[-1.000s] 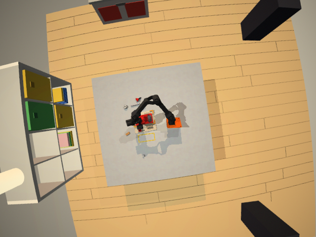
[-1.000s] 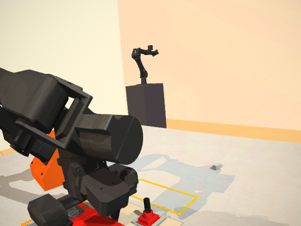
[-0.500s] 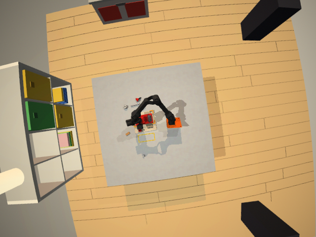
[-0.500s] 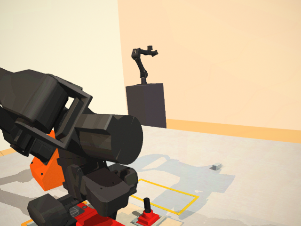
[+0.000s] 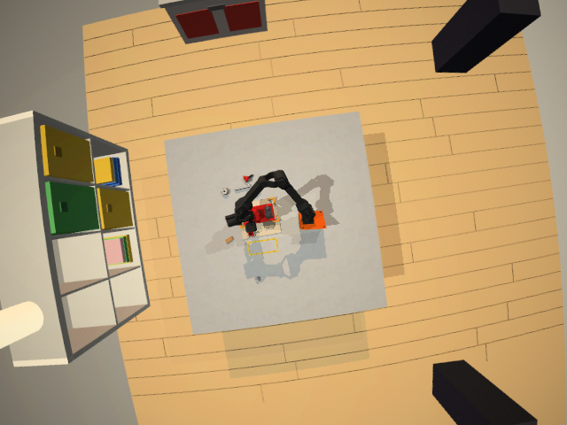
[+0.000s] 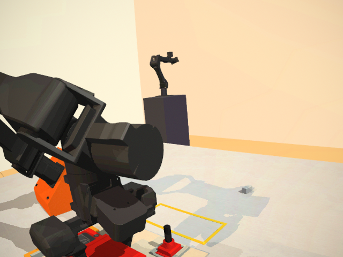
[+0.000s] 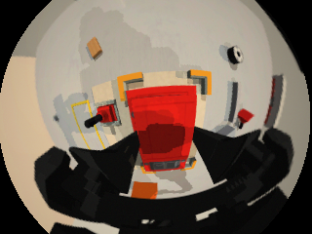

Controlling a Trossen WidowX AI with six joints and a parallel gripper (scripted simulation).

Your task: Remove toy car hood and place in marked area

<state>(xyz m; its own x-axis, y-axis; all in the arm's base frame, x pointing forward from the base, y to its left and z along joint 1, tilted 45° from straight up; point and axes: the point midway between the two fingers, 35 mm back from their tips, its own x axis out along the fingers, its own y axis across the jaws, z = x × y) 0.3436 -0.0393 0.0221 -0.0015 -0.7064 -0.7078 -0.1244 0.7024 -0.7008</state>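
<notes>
The black upright peg is 1 cm ahead of my gripper tip, 11 cm to the left of it and 1 cm below it. From my gripper tip the other things lie so: hood: 1 cm above; then white wheel: 17 cm ahead, 16 cm to the right, 3 cm below.
</notes>
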